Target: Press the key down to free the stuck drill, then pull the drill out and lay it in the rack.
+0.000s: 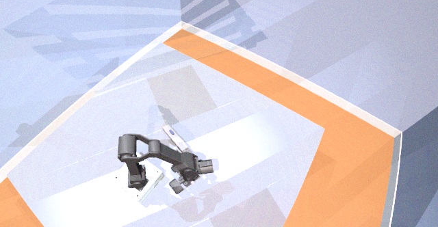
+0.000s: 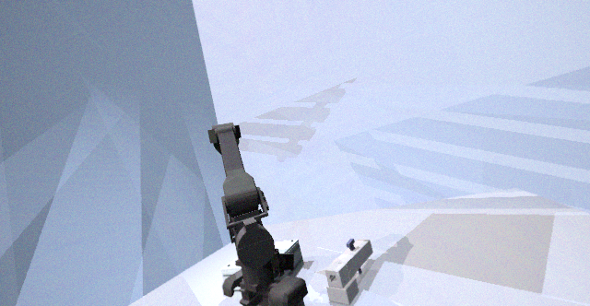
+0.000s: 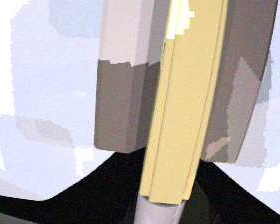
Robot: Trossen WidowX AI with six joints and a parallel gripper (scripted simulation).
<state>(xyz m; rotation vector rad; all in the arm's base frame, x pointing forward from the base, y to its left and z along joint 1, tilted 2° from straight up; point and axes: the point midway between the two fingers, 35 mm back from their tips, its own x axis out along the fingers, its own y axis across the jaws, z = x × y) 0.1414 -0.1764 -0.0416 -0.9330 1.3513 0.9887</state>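
Now: the pale drill cylinder 10 mm ahead of my gripper tip, 40 mm to the left of it and 30 mm above it. The rest, counted from my gripper tip: rack (20 mm ahead, 50 mm to the left, 10 mm above); blue key (150 mm ahead, 200 mm to the left, 40 mm above); block (140 mm ahead, 180 mm to the left, 30 mm above).
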